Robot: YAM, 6 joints.
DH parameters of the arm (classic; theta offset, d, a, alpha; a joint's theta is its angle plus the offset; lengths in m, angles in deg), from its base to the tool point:
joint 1: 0 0.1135 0.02 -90
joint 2: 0 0 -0.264 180
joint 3: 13.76 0 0.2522 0
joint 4: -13.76 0 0.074 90
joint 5: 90 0 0 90
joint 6: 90 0.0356 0 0
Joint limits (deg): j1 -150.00..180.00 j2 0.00..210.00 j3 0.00..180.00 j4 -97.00..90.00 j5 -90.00..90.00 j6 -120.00..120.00
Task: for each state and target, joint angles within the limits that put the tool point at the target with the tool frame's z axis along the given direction. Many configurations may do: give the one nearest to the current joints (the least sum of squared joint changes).
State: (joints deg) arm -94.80 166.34 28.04 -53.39 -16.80 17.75
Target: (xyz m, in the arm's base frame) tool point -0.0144 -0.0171 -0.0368 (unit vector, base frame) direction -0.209 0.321 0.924
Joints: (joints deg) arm -103.71 205.38 45.67 -94.45 16.21 17.75
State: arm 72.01 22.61 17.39 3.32 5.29 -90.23
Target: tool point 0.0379 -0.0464 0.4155 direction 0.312 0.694 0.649
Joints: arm 110.65 0.12 47.76 2.63 32.45 -90.23
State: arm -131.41 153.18 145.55 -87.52 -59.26 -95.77
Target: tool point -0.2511 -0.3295 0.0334 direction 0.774 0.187 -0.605
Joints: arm -129.66 157.20 117.58 -96.91 -28.46 -95.77
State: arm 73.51 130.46 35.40 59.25 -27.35 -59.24
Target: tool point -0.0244 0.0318 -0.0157 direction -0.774 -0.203 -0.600
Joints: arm 85.38 146.90 0.09 33.00 -49.03 -59.24
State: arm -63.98 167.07 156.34 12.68 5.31 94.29
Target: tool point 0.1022 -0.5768 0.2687 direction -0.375 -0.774 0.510
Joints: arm -78.12 151.52 130.19 58.19 31.76 94.29
